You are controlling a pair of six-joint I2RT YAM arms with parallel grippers.
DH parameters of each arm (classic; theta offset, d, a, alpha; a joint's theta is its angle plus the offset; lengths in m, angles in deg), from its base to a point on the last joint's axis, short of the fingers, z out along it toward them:
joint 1: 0 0.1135 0.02 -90
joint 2: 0 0 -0.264 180
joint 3: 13.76 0 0.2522 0
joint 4: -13.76 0 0.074 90
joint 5: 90 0 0 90
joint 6: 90 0.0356 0 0
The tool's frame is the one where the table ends.
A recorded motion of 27 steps. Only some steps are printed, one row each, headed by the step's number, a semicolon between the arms.
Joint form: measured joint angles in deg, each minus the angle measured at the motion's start. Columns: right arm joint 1, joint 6, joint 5, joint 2, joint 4, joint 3; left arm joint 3, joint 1, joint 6, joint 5, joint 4, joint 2.
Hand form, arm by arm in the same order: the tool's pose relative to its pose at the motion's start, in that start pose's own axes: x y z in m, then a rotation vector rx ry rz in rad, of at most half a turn. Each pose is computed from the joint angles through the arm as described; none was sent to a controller.
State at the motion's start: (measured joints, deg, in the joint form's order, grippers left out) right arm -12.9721 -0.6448 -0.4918 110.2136 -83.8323 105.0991; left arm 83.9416 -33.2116 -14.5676 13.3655 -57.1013 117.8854
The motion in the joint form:
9: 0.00 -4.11 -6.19 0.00 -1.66 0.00; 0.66 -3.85 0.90 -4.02 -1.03 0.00
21: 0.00 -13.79 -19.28 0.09 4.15 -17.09; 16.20 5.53 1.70 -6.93 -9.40 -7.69
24: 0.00 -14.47 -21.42 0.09 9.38 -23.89; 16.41 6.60 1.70 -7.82 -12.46 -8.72
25: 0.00 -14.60 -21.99 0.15 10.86 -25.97; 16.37 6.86 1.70 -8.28 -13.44 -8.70
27: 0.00 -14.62 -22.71 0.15 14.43 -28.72; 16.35 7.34 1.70 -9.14 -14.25 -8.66
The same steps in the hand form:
9: 0.0031 0.0039 -0.0003 -0.1093 0.0238 -0.0698; 0.0067 -0.0219 0.0031 -0.0742 0.0015 0.0803
21: 0.0250 0.0114 0.0707 -0.3622 0.1793 -0.1972; -0.0094 0.0107 -0.1265 -0.0639 -0.2891 -0.0219
24: 0.0345 0.0125 0.0987 -0.4034 0.1984 -0.1985; -0.0020 0.0181 -0.1340 -0.0860 -0.2649 -0.0477
25: 0.0382 0.0128 0.1073 -0.4148 0.2077 -0.1969; -0.0005 0.0204 -0.1337 -0.0974 -0.2497 -0.0561
27: 0.0408 0.0132 0.1190 -0.4255 0.1916 -0.1985; 0.0004 0.0243 -0.1338 -0.1151 -0.2392 -0.0684

